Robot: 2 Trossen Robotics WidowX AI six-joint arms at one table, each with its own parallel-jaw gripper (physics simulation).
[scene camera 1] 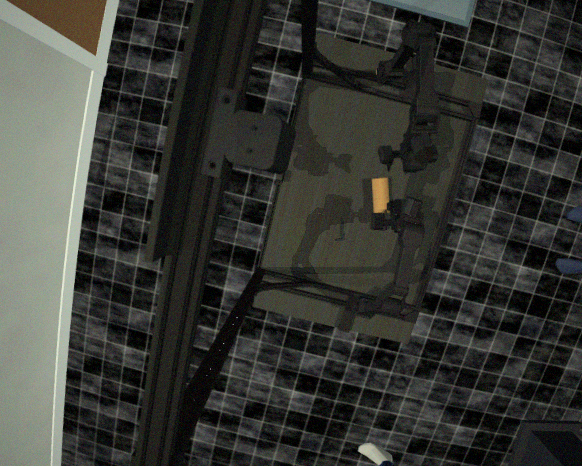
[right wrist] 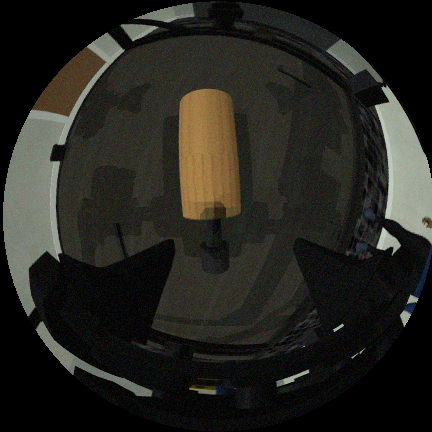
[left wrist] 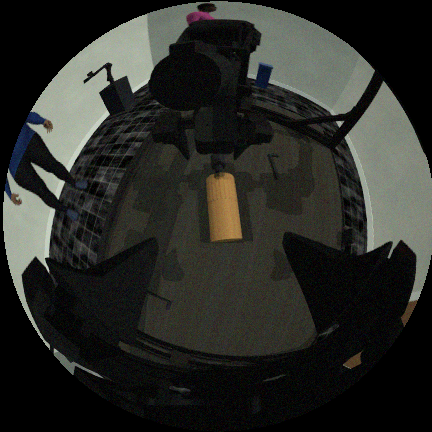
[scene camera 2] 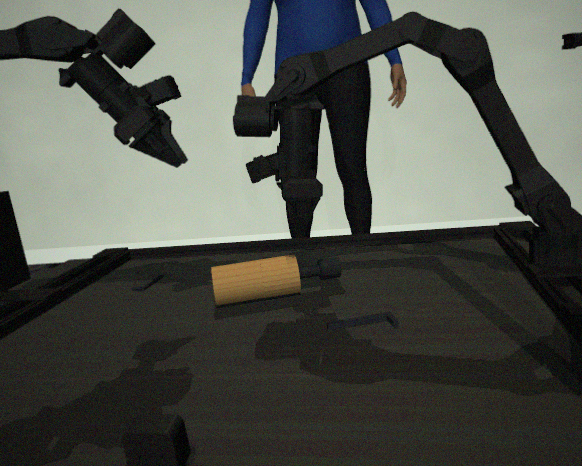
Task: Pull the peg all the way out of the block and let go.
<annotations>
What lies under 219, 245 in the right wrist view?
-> A dark peg.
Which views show my left gripper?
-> Scene camera 1, the left wrist view and scene camera 2 only.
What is my left gripper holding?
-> Nothing.
</annotations>
